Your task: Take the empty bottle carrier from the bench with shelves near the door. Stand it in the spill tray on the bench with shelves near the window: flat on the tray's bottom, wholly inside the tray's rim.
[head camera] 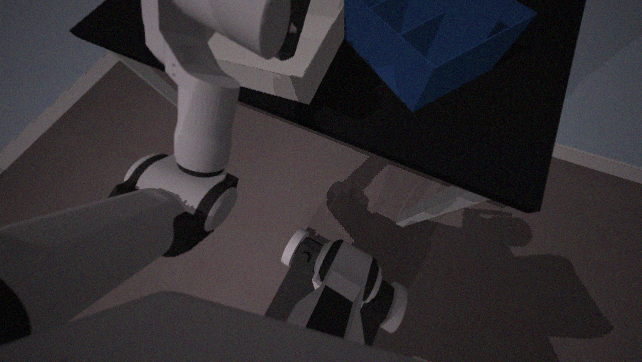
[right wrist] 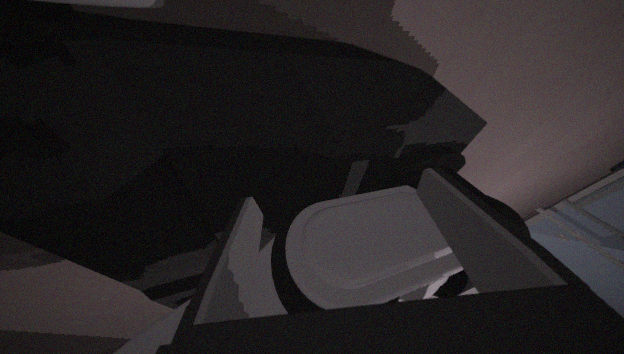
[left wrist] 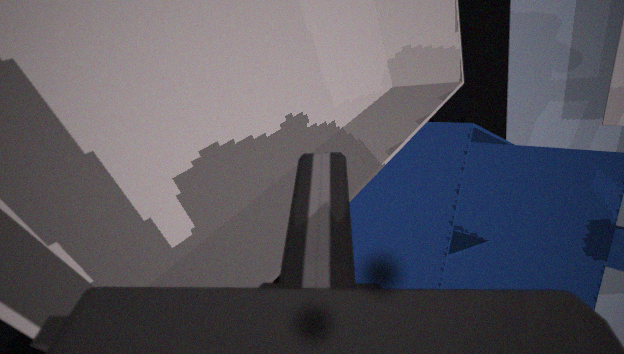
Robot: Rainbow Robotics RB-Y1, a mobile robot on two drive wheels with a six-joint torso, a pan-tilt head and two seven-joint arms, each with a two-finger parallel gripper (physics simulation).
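Places are measured from the robot's base along level axes (x right, y ahead, z up), in centimetres.
Pixels of known places: left gripper, fingertip midpoint: [head camera: 298, 26] [left wrist: 323, 170]; right gripper, fingertip midpoint: [right wrist: 336, 193].
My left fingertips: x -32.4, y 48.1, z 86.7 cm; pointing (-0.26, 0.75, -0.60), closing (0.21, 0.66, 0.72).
Observation:
Ahead of a thing's pixels: the offset from my left fingertips to its middle. "spot": to the spot under its first point. Level surfaces: height alone.
The blue bottle carrier @(dy +14.4, dx +22.2, dz +3.5 cm) [head camera: 387, 62] [left wrist: 405, 225] stands upright on the black bench top @(dz -10.4 cm) [head camera: 475, 145], right beside the spill tray in the head view. Its top is cut off there. The pale spill tray @(dy +3.7, dx -15.9, dz -6.7 cm) [head camera: 272, 82] [left wrist: 425, 110] lies flat, partly hidden behind my left arm. The carrier is outside the tray. My left gripper [left wrist: 323, 170] is shut and empty; in the left wrist view its fingers show in front of the tray's wall, near the carrier. It does not show in the head view. My right gripper [right wrist: 336, 193] is open, with nothing held between its fingers.
In the head view the bench's front edge runs from upper left to lower right, with a slanting pale leg @(spot: dy -11.0, dx +49.1, dz -34.8 cm) [head camera: 440, 207] below it. The robot's wheeled base [head camera: 350, 270] is on the brown floor. A pale blue wall [head camera: 605, 100] is at the right.

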